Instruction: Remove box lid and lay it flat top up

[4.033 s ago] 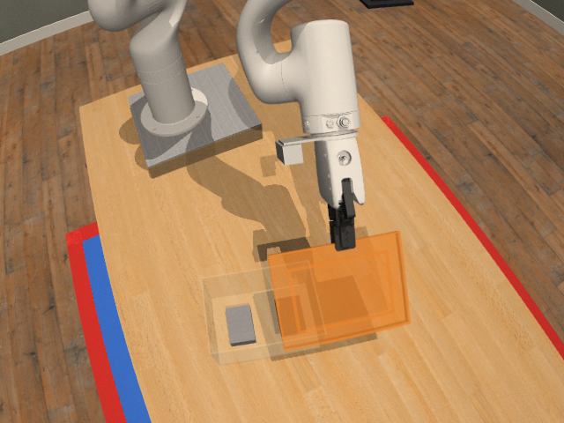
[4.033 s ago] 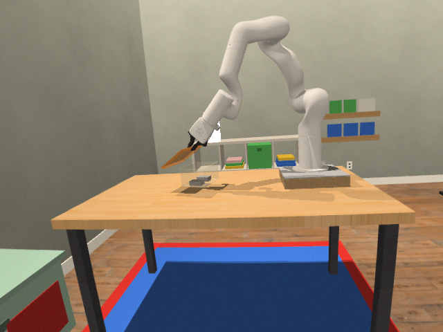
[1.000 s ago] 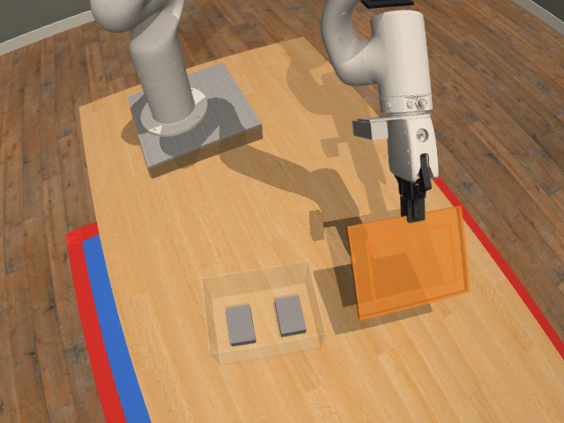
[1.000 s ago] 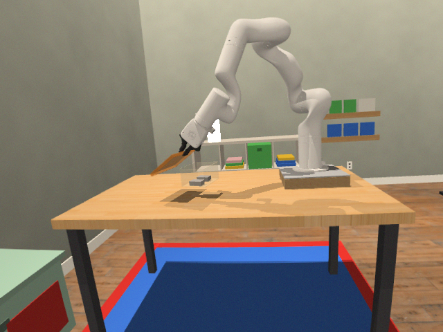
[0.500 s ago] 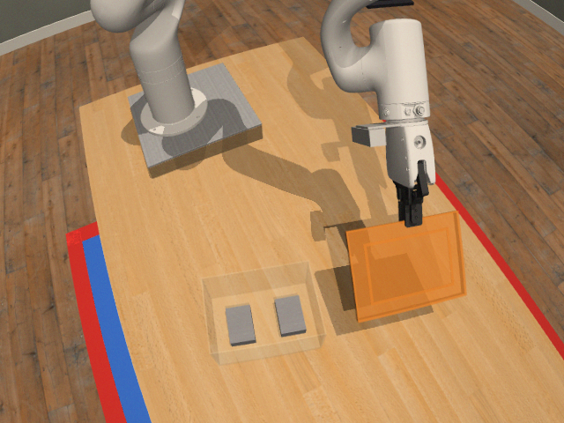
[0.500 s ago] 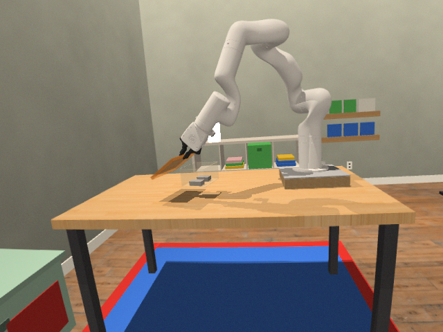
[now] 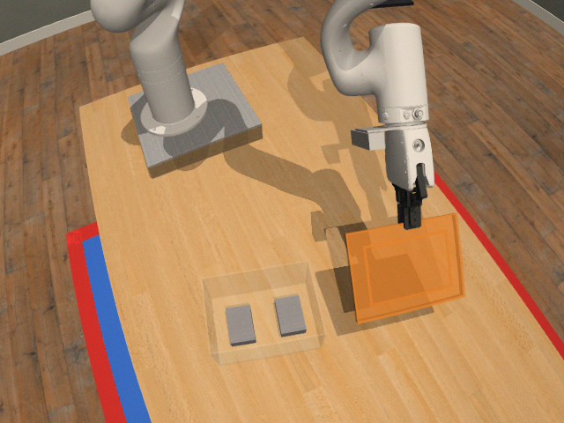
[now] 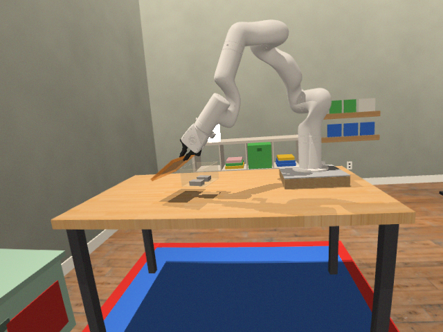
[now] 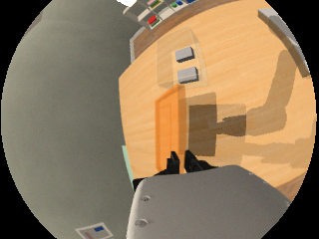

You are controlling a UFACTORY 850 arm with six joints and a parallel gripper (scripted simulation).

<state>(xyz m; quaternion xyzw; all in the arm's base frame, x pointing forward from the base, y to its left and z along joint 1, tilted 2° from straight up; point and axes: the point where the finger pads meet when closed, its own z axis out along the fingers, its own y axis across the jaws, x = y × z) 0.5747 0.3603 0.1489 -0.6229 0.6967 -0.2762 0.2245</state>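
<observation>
The orange lid lies 70 mm ahead of my hand, 20 mm to the right of it and 50 mm below it. Round my hand: clear box (40 mm ahead, 280 mm to the right, 160 mm below).
</observation>
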